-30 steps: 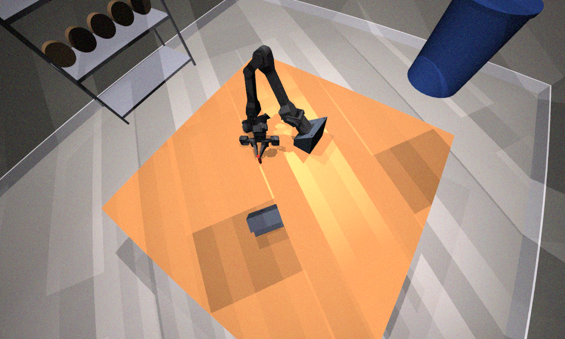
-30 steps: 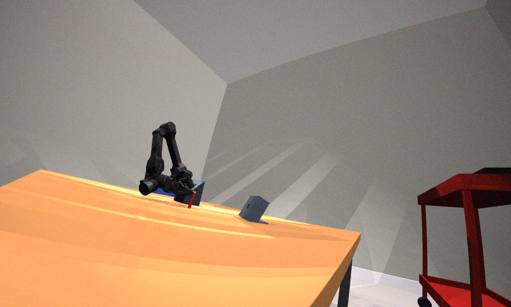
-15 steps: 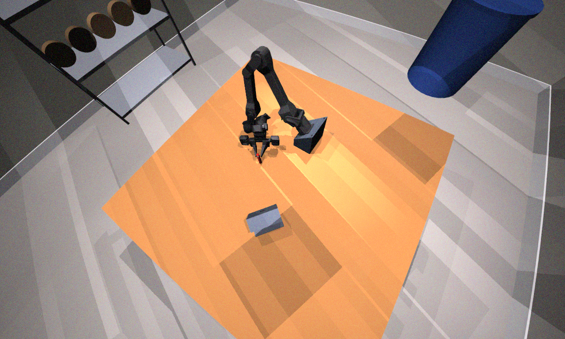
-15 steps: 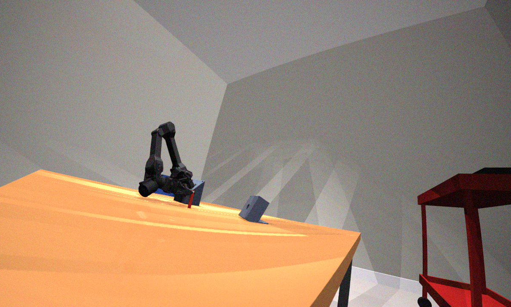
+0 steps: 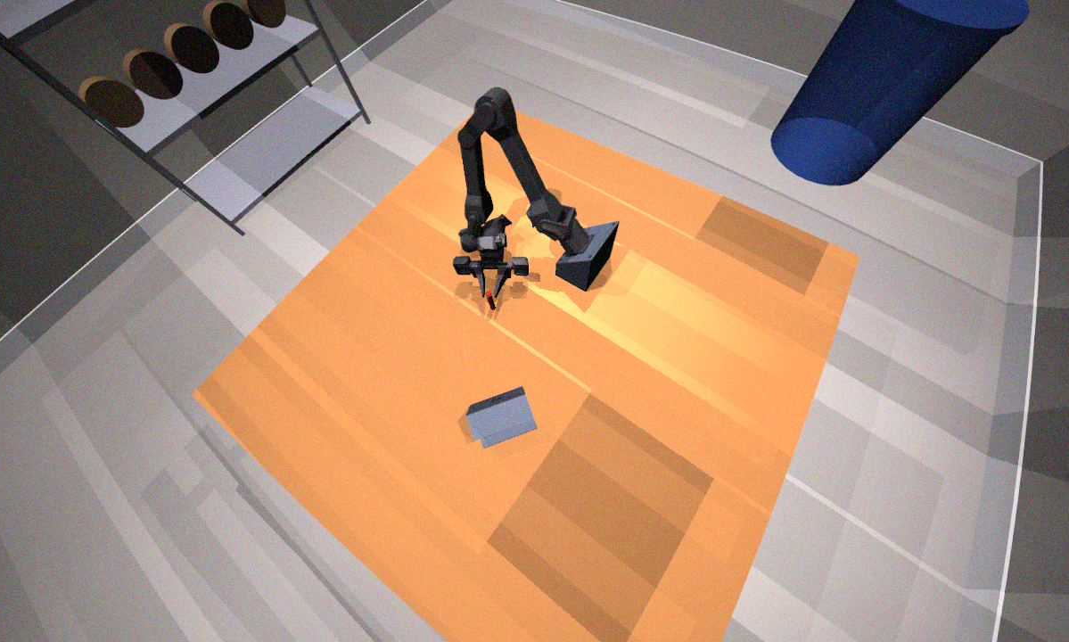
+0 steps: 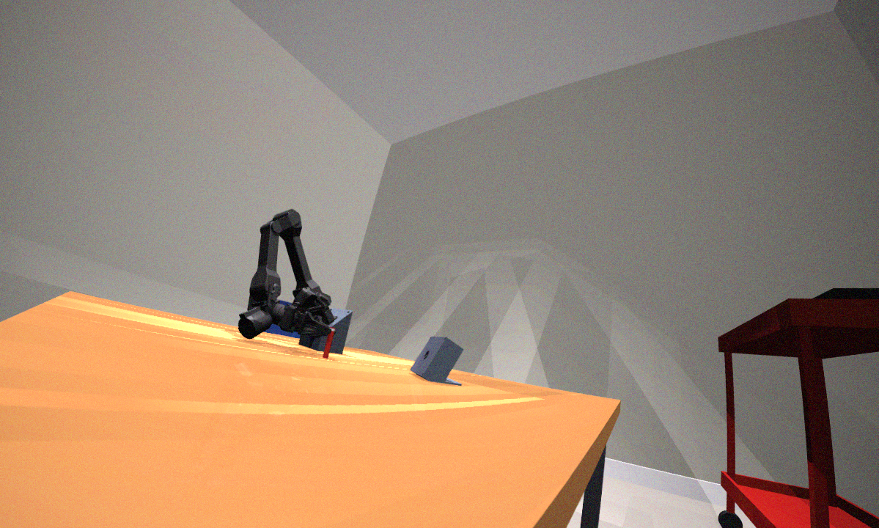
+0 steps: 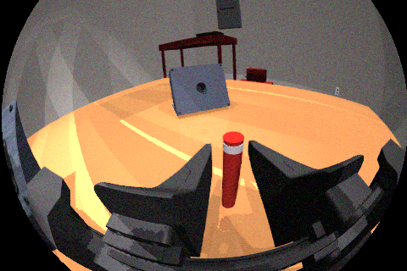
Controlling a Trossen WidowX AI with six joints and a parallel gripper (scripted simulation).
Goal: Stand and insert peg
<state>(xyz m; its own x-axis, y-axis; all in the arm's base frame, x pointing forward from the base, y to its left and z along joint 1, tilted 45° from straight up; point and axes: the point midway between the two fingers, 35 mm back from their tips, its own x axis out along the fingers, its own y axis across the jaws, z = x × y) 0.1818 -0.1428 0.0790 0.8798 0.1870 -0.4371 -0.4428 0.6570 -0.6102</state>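
Now: gripper tip 1 cm above the red peg. From my gripper tip the other things lie so: sloped grey-blue panel 22 cm ahead, 16 cm to the left, 2 cm below.
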